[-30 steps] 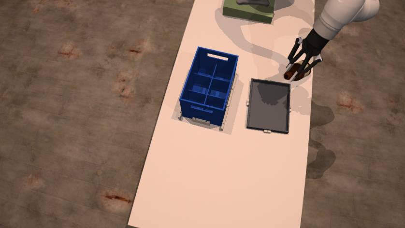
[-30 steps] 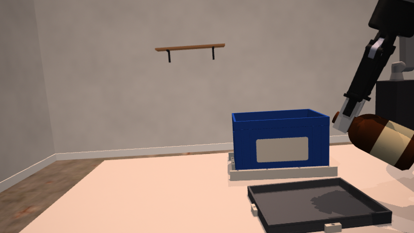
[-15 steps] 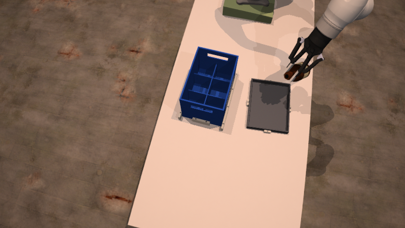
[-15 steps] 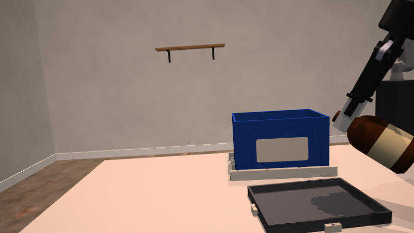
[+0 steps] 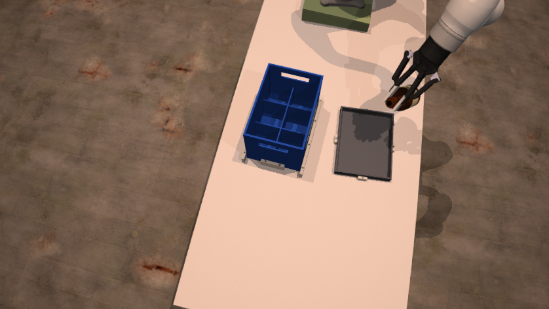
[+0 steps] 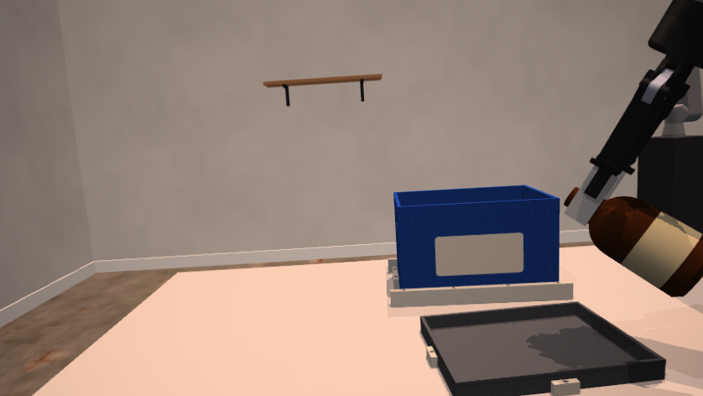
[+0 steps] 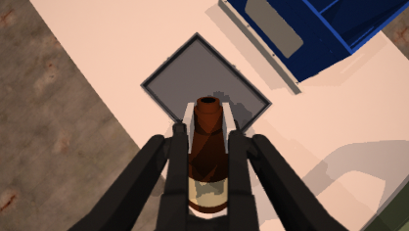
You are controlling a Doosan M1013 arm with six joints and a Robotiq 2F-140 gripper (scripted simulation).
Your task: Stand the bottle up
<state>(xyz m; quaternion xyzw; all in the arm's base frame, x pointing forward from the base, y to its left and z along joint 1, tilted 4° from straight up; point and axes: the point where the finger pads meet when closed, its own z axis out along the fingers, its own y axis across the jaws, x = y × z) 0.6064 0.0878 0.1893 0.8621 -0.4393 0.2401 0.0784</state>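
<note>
My gripper is now 2 cm past the brown bottle, 3 cm to the right of it and 4 cm above it. Round my hand: blue crate (34 cm to the right, 14 cm below); then dark grey tray (5 cm ahead, 6 cm to the right, 21 cm below).
</note>
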